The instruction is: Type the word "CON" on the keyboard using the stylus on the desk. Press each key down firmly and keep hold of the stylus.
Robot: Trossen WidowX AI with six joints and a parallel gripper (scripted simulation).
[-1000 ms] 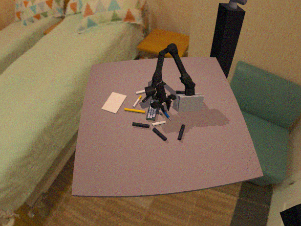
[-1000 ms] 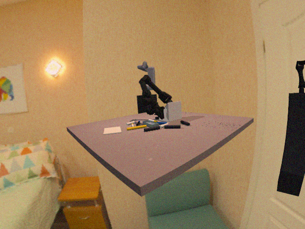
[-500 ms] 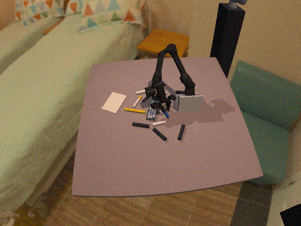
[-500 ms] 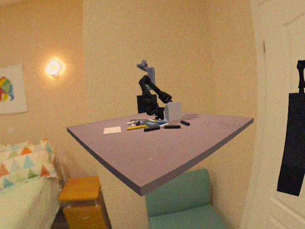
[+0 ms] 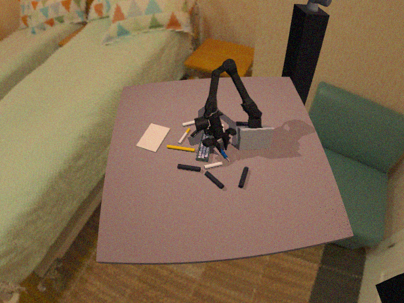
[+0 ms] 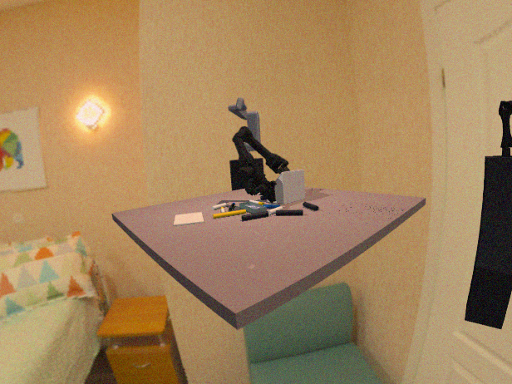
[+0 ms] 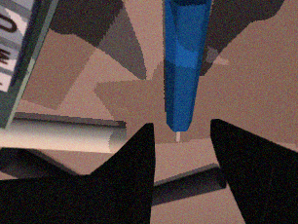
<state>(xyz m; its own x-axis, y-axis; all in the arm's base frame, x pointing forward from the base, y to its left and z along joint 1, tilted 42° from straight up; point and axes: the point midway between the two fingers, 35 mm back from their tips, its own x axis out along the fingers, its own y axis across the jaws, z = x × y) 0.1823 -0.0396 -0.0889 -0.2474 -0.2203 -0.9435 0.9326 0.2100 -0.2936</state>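
Right now the blue stylus is 1 cm behind my gripper tip, 2 cm to the left of it and 2 cm below it. From my gripper tip the other things lie so: yellow marker (22 cm ahead, 8 cm to the right, 2 cm below); white card (38 cm ahead, 20 cm to the right, 3 cm below).
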